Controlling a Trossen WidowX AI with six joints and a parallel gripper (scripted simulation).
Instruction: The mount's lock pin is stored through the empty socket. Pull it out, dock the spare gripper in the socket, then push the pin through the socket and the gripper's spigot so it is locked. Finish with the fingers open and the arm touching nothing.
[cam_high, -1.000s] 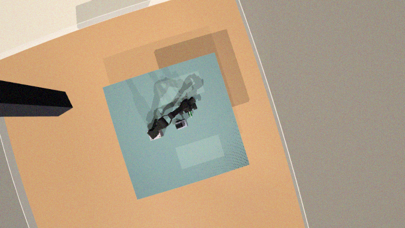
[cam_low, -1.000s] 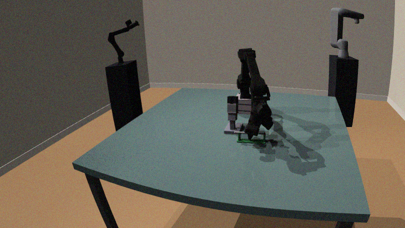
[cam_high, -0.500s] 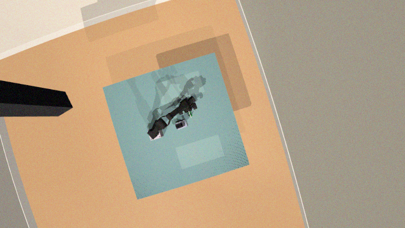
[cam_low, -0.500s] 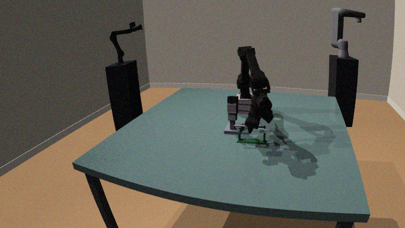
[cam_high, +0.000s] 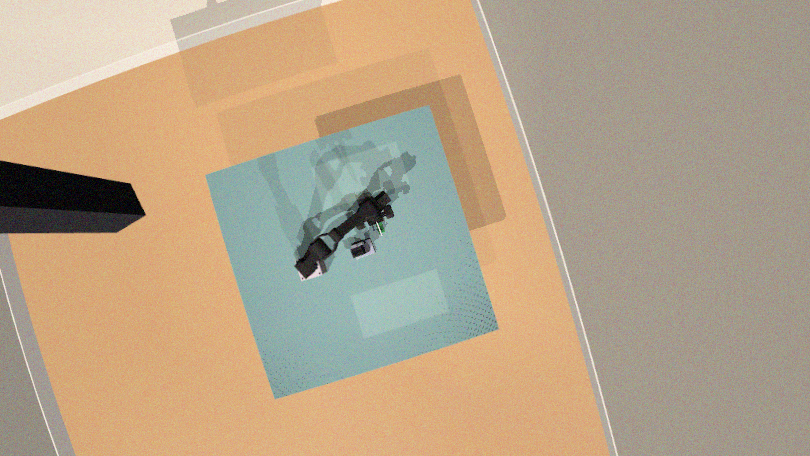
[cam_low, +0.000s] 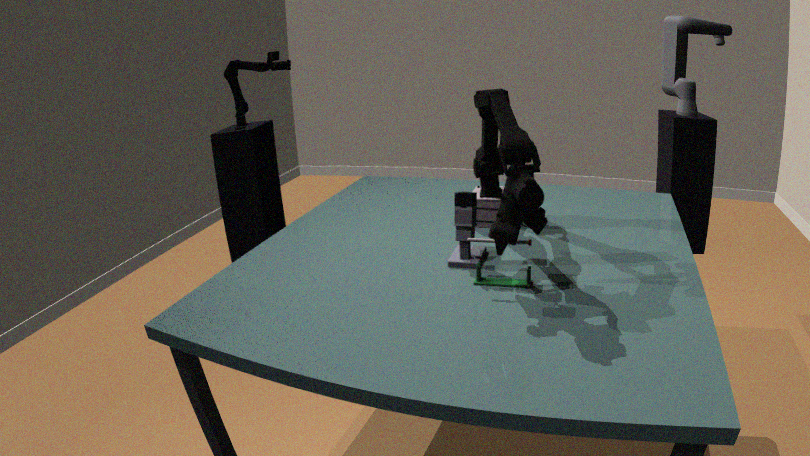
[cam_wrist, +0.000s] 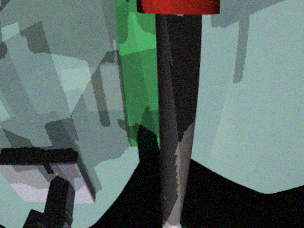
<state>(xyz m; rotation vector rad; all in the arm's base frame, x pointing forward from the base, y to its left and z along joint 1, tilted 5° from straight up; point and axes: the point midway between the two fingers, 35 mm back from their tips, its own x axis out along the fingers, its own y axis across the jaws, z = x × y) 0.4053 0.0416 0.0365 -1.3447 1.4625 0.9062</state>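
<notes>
The green cradle is 10 mm to the left of my gripper tip and 50 mm below it. Also, from my gripper tip: socket: 130 mm behind, 90 mm to the right, 20 mm below; then spare gripper: 130 mm behind, 90 mm to the right, 50 mm above.
</notes>
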